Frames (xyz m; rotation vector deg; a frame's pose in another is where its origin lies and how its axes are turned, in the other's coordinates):
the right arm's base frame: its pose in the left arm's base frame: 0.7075 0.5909 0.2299 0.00 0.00 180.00
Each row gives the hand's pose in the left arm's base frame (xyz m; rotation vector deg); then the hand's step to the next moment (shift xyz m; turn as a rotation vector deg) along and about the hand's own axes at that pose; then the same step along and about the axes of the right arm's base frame.
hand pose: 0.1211 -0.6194 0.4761 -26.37 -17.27 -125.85
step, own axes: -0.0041 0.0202 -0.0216 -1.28 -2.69 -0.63
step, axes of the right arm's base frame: -0.0135 0.0174 -0.0201 1.53 -2.31 -1.26
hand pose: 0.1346 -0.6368 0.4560 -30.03 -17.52 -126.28
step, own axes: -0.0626 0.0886 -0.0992 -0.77 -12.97 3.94
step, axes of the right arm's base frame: -0.0783 0.0514 -0.1133 8.62 -10.17 2.60
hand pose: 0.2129 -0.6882 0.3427 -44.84 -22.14 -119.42
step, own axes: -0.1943 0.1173 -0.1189 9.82 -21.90 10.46
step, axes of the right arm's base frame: -0.1338 0.0119 -0.2182 17.95 -12.33 14.54
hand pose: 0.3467 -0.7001 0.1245 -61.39 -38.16 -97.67
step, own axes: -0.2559 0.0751 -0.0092 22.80 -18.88 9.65
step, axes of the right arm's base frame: -0.1007 -0.0781 -0.2345 17.17 -4.78 25.53
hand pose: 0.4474 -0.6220 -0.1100 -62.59 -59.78 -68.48
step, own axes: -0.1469 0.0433 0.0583 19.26 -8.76 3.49
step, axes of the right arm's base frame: -0.0286 -0.0841 -0.1377 7.19 0.21 20.20
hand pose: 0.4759 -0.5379 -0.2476 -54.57 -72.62 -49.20
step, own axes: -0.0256 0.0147 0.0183 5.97 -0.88 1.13
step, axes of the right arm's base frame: -0.0038 -0.0227 -0.0260 0.56 -0.67 6.08
